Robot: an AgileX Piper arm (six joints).
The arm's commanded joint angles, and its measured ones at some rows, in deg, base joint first. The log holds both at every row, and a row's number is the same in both.
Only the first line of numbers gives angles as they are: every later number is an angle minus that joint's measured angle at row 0.
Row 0, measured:
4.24, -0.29, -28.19, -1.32, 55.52, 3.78
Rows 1 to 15, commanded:
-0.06, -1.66, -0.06, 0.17, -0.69, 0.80
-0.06, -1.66, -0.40, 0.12, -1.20, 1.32
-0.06, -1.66, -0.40, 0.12, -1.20, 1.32
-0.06, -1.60, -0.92, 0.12, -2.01, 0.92
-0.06, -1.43, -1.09, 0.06, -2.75, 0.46
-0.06, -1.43, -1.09, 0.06, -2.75, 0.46
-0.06, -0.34, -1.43, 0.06, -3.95, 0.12
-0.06, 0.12, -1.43, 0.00, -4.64, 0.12
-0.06, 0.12, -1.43, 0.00, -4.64, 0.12
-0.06, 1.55, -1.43, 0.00, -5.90, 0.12
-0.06, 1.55, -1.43, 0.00, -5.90, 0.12
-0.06, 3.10, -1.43, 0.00, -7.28, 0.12
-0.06, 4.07, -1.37, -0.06, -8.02, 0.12
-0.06, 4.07, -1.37, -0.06, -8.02, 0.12
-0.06, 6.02, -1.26, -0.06, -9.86, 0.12
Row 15, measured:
0.00, 3.84, -1.03, 0.00, -6.88, 0.40
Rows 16 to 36, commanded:
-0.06, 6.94, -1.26, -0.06, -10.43, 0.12
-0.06, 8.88, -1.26, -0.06, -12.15, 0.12
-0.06, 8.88, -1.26, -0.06, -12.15, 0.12
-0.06, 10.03, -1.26, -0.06, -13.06, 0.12
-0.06, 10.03, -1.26, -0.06, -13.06, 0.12
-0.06, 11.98, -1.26, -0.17, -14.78, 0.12
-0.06, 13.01, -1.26, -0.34, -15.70, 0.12
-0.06, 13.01, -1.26, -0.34, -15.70, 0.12
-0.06, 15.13, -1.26, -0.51, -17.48, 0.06
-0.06, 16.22, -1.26, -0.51, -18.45, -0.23
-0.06, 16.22, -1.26, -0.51, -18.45, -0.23
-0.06, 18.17, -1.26, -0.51, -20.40, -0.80
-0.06, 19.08, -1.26, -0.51, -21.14, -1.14
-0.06, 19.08, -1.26, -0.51, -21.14, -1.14
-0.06, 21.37, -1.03, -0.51, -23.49, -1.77
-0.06, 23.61, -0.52, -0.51, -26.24, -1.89
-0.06, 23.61, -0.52, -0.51, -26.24, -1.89
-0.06, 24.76, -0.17, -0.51, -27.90, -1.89
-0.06, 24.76, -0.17, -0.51, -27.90, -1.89
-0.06, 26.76, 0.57, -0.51, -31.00, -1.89
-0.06, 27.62, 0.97, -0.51, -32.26, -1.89
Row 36, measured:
0.00, 26.42, 0.40, -0.23, -29.11, -1.37
